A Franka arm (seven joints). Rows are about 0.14 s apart.
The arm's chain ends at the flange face. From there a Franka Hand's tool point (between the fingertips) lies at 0.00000 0.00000 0.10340 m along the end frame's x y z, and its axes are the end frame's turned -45 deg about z.
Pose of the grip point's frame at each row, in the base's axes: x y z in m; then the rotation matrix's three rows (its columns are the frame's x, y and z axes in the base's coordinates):
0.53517, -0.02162, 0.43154; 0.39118, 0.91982, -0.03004; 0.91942, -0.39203, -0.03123; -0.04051, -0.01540, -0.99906
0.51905, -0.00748, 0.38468; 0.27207, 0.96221, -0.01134; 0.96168, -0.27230, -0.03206; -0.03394, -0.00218, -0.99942
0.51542, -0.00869, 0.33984; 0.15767, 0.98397, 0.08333; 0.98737, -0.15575, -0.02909; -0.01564, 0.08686, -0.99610
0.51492, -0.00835, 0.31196; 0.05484, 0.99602, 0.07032; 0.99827, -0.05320, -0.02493; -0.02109, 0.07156, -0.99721
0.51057, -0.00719, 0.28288; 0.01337, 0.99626, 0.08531; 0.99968, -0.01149, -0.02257; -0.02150, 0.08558, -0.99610
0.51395, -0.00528, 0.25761; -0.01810, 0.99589, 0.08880; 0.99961, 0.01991, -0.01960; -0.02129, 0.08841, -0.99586
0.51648, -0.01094, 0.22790; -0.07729, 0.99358, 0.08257; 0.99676, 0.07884, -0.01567; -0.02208, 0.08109, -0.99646
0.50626, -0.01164, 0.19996; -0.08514, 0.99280, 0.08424; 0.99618, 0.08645, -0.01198; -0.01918, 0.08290, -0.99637
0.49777, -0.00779, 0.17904; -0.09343, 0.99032, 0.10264; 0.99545, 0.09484, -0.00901; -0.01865, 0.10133, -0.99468
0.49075, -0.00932, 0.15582; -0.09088, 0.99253, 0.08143; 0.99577, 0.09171, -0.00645; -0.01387, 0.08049, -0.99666
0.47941, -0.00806, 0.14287; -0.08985, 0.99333, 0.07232; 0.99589, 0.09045, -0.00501; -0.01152, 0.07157, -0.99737
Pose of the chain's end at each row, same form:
0.53828, -0.01839, 0.53484; 0.92702, 0.37380, -0.03004; 0.37292, -0.92734, -0.03123; -0.03953, 0.01776, -0.99906
0.52022, -0.00416, 0.48802; 0.87277, 0.48800, -0.01134; 0.48747, -0.87256, -0.03206; -0.02554, 0.02246, -0.99942
0.50680, -0.00568, 0.44284; 0.80726, 0.58428, 0.08333; 0.58804, -0.80831, -0.02909; 0.05036, 0.07248, -0.99610
0.50765, -0.00577, 0.41507; 0.74307, 0.66551, 0.07032; 0.66827, -0.74350, -0.02493; 0.03569, 0.06551, -0.99721
0.50175, -0.00486, 0.38588; 0.71392, 0.69501, 0.08531; 0.69876, -0.71501, -0.02257; 0.04531, 0.07572, -0.99610
0.50477, -0.00325, 0.36058; 0.69140, 0.71700, 0.08880; 0.72091, -0.69275, -0.01960; 0.04746, 0.07757, -0.99586
0.50794, -0.00932, 0.33093; 0.64791, 0.75722, 0.08257; 0.76056, -0.64907, -0.01567; 0.04173, 0.07295, -0.99646
0.49755, -0.01040, 0.30298; 0.64181, 0.76222, 0.08424; 0.76554, -0.64328, -0.01198; 0.04506, 0.07218, -0.99637
0.48716, -0.00686, 0.28189; 0.63420, 0.76633, 0.10264; 0.77095, -0.63683, -0.00901; 0.05846, 0.08484, -0.99468
0.48233, -0.00865, 0.25887; 0.63756, 0.76609, 0.08143; 0.76896, -0.63927, -0.00645; 0.04711, 0.06672, -0.99666
0.47193, -0.00754, 0.24600; 0.63886, 0.76592, 0.07232; 0.76816, -0.64024, -0.00501; 0.04246, 0.05875, -0.99737

